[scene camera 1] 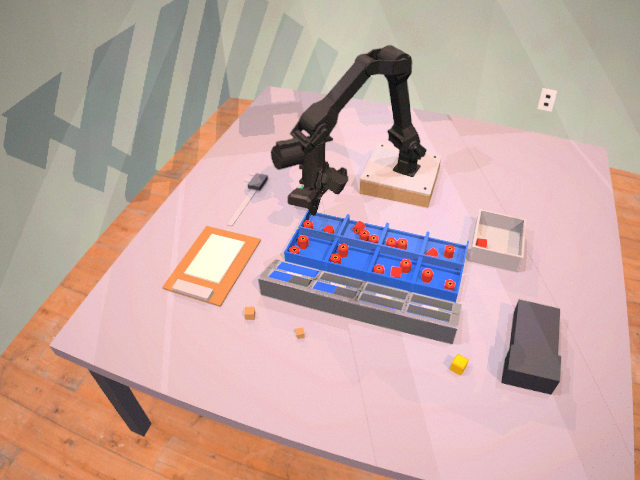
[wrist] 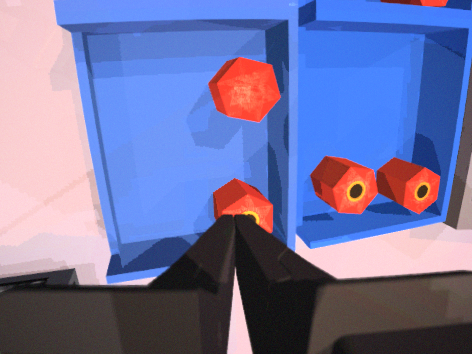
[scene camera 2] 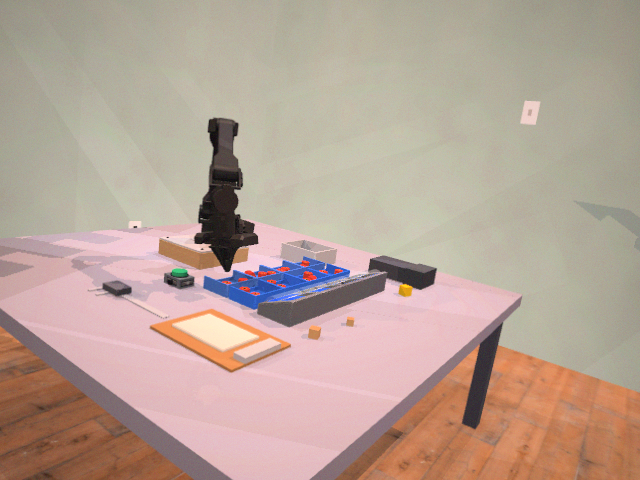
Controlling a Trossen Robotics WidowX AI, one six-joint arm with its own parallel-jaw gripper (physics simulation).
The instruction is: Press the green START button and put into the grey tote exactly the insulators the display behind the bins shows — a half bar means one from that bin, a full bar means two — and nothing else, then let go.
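Red insulators [scene camera 1: 343, 250] [wrist: 245, 90] lie in the blue bins [scene camera 1: 460, 273] [wrist: 292, 125], two rows of four compartments. My gripper [scene camera 1: 313, 212] [scene camera 2: 227, 270] [wrist: 233, 225] is shut and empty, above the corner bin on the robot's side at the button end; its tips overlap one insulator in the wrist view. The green START button [scene camera 2: 179, 272] is beside that end, mostly hidden in scene camera 1. The grey tote [scene camera 1: 493, 258] [scene camera 2: 296, 253] holds one red piece [scene camera 1: 481, 242]. The display [scene camera 1: 356, 314] [scene camera 2: 330, 304] shows blue bars in its left two columns: one full, two half.
An orange board [scene camera 1: 252, 246] [scene camera 2: 232, 364] with a white sheet, a small dark plug-like item [scene camera 1: 257, 181] [scene camera 2: 117, 287], two orange cubes [scene camera 1: 249, 313] [scene camera 1: 299, 333], a yellow cube [scene camera 1: 458, 364] and a black block [scene camera 1: 533, 346] [scene camera 2: 403, 271] lie around the bins. Low walls separate the compartments.
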